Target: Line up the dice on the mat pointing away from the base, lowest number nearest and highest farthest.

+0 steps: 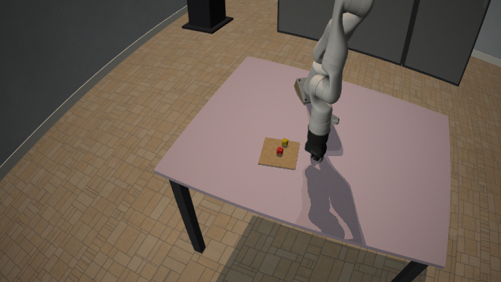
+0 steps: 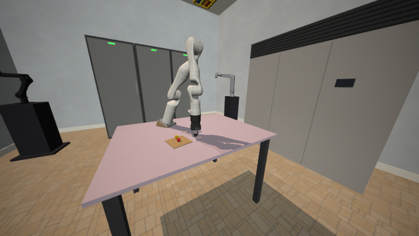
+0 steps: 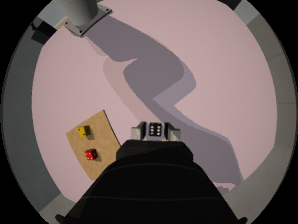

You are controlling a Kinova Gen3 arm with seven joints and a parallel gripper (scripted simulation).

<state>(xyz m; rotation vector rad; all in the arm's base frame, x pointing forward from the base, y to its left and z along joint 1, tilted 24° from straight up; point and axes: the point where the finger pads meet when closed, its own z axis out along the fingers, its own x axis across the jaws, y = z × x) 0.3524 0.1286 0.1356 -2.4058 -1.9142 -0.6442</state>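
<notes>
Now: hand 1 cm above the black die. The rest, counted from my hand: yellow die 1 cm behind, 14 cm to the right, 1 cm below; then square mat 4 cm ahead, 14 cm to the right, 2 cm below; then red die 4 cm ahead, 14 cm to the right, 1 cm below.
</notes>
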